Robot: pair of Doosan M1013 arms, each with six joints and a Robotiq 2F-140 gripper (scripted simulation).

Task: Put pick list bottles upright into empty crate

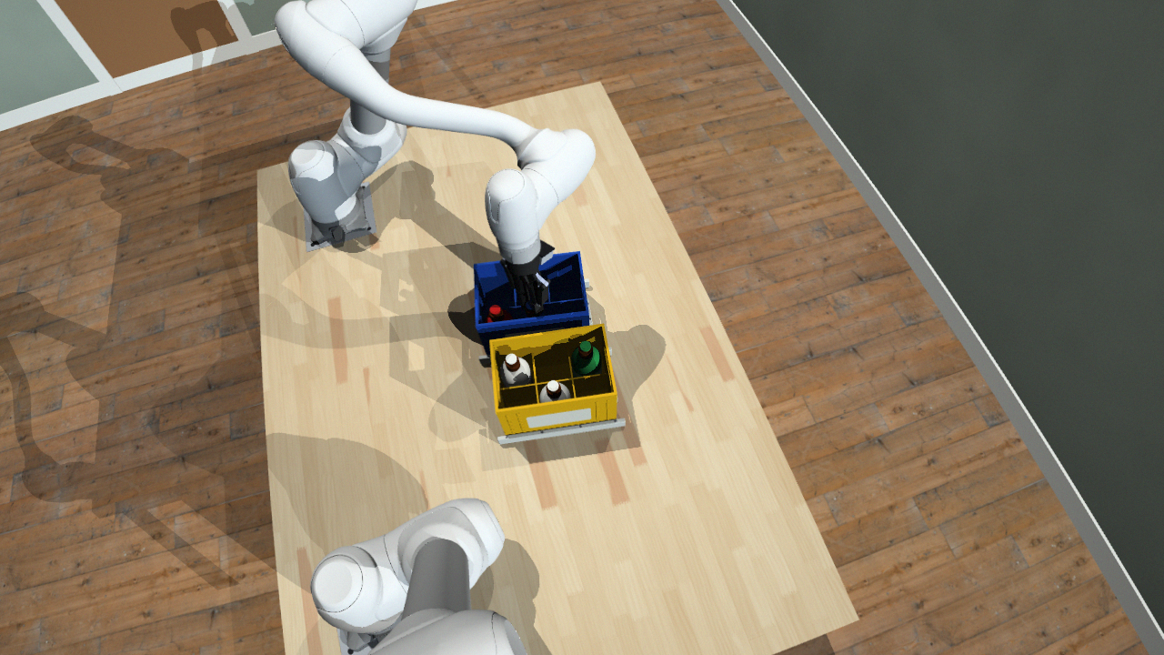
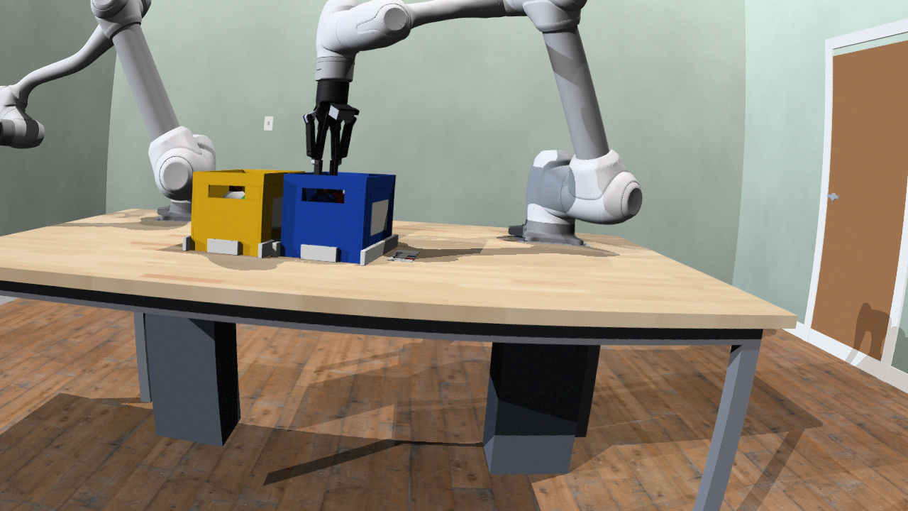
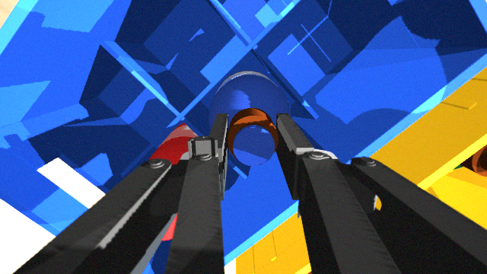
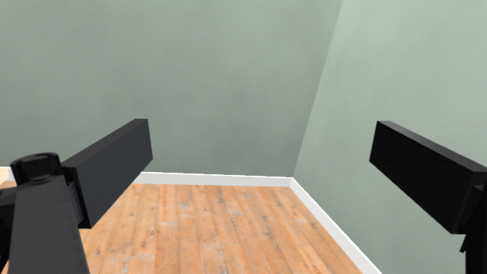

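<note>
Now: left hand 80 mm above the blue bottle. Also, from my left hand: red bottle: 90 mm behind, 80 mm below, 10 mm to the left; then green bottle: 150 mm to the right, 90 mm ahead, 80 mm below; then blue crate: 90 mm below, 40 mm to the left, 10 mm ahead.
</note>
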